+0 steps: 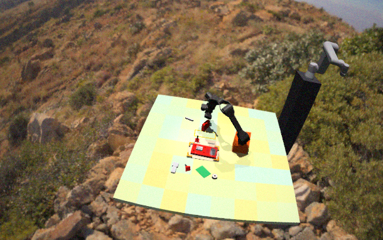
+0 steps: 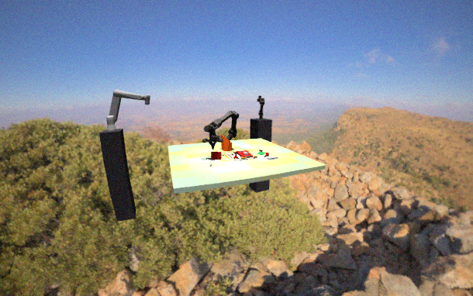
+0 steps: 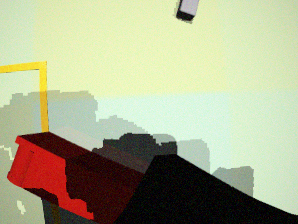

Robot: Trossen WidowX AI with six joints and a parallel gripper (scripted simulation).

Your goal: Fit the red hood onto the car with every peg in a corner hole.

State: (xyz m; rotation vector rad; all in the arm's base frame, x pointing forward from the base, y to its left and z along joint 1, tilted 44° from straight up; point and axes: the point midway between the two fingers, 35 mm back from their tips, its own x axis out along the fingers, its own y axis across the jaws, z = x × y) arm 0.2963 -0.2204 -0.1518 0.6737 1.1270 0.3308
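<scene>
Now: the red hood 2 cm behind my gripper tip, 3 cm to the left of it and 6 cm below it. Round my gripper tip: white piece (20 cm ahead, 52 cm to the left, 9 cm below); white wheel (10 cm behind, 57 cm to the left, 9 cm below); green flat tile (1 cm behind, 53 cm to the left, 10 cm below).
</scene>
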